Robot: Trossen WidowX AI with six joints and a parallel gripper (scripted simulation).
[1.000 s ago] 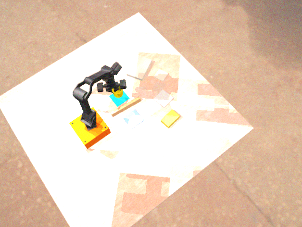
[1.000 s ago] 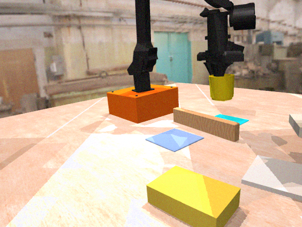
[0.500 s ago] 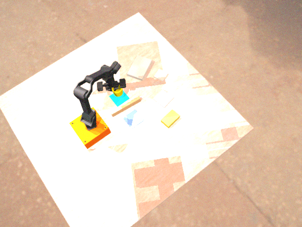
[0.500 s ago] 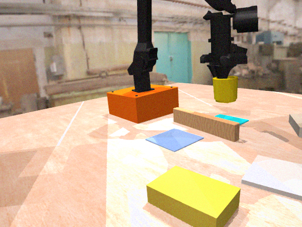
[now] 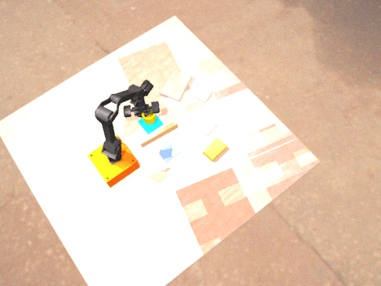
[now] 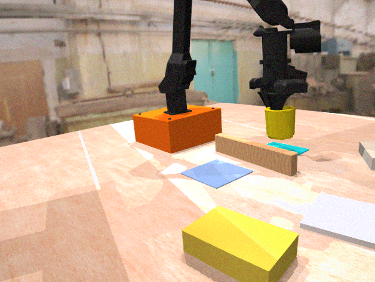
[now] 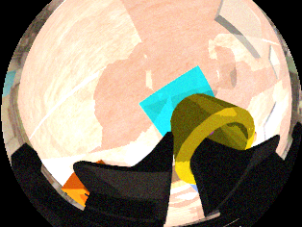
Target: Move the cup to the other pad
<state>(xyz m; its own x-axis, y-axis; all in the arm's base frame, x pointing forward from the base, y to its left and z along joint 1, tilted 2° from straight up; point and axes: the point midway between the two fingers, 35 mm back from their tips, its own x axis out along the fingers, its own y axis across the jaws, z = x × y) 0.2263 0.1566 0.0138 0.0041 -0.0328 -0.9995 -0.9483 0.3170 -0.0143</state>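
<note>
The cyan pad is 3 cm ahead of my gripper tip, 1 cm to the right of it and 8 cm below it. From my gripper tip the other things lie so: wooden bar 4 cm ahead, 11 cm to the right, 6 cm below; then yellow cup 2 cm ahead, 1 cm to the right; then blue pad 5 cm ahead, 21 cm to the right, 8 cm below.
</note>
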